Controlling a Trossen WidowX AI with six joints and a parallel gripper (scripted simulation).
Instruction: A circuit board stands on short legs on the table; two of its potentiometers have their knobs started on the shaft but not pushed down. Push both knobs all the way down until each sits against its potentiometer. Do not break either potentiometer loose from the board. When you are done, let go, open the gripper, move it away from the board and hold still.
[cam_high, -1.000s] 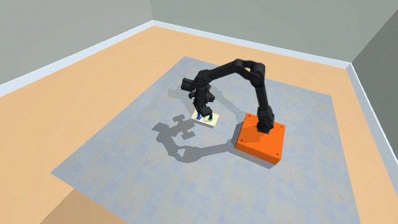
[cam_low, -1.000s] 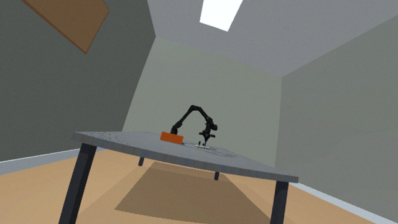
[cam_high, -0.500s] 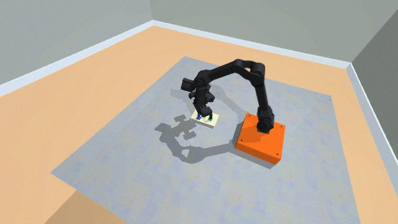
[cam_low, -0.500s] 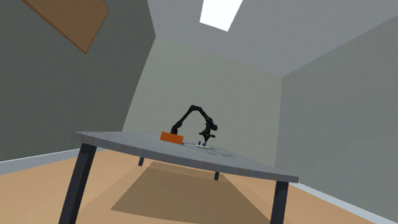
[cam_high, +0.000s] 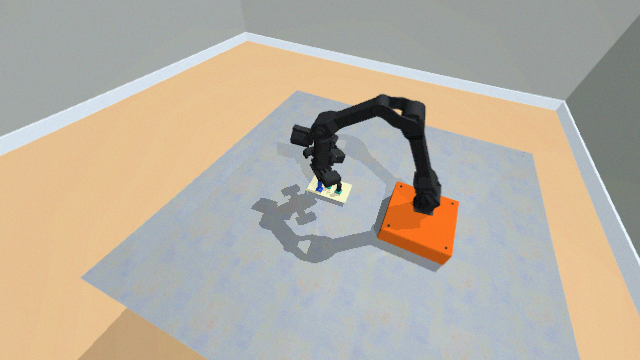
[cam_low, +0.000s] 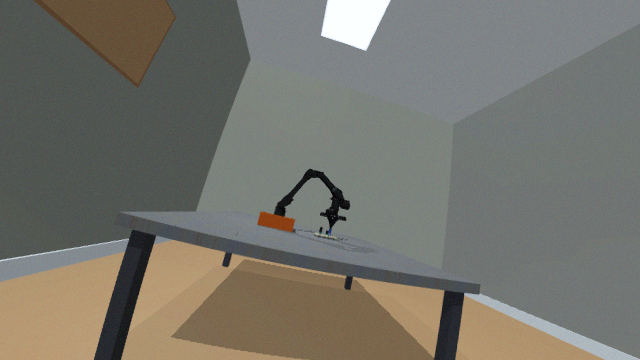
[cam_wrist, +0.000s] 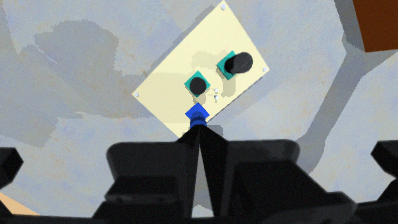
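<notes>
Now: the blue knob 20 mm below my gripper tip. Also, from my gripper tip: black knob (70 mm behind, 10 mm to the right, 20 mm below).
</notes>
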